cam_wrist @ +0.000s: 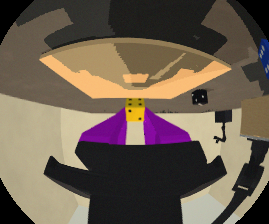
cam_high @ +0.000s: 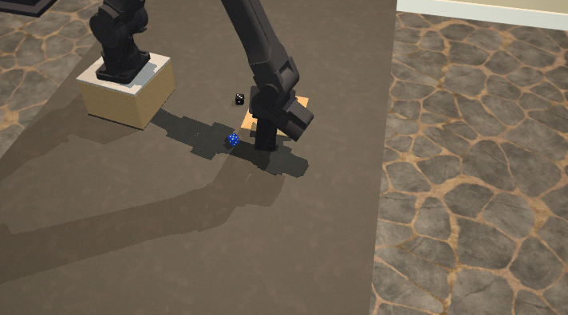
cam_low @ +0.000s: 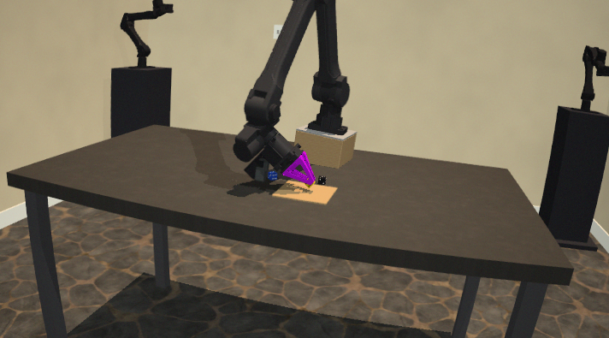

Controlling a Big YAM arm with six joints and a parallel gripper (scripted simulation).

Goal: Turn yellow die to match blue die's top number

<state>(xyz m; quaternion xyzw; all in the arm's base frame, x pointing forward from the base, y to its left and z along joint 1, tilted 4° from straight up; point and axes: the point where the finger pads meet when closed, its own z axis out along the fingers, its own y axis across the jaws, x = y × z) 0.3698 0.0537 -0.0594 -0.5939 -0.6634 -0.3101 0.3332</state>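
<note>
The yellow die is 10 mm below my hand. The rest, counted from my hand: orange mat 30 mm below, 10 mm to the right; blue die 130 mm to the right, 70 mm behind, 30 mm below; black die 100 mm behind, 30 mm below, 10 mm to the left.
</note>
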